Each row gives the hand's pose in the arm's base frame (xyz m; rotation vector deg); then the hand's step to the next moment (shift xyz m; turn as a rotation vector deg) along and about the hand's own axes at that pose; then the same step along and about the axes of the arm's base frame.
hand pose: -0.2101 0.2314 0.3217 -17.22 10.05 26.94
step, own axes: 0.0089 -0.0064 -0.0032 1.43 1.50 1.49
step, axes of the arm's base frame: 0.0105 -0.0027 -0.0035 0.70 2.35 0.70
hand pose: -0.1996 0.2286 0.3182 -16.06 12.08 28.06
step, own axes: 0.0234 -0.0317 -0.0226 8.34 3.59 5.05
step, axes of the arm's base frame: 0.0327 -0.0238 -0.0207 6.10 8.22 1.77
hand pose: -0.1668 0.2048 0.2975 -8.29 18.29 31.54
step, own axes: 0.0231 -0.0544 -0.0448 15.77 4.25 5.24
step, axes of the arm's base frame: 0.0361 -0.0444 -0.0472 11.77 12.46 -0.57
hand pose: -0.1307 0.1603 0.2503 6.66 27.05 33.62
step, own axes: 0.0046 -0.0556 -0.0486 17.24 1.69 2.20
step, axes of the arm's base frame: 0.0091 -0.0449 -0.0581 12.74 11.08 -4.46
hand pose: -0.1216 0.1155 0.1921 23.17 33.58 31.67
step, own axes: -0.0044 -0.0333 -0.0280 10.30 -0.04 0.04
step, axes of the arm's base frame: -0.0079 -0.0230 -0.0363 7.22 6.05 -4.17
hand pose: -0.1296 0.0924 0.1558 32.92 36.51 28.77
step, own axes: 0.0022 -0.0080 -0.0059 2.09 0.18 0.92
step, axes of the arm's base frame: -0.0004 -0.0026 -0.0098 2.03 1.06 -0.12
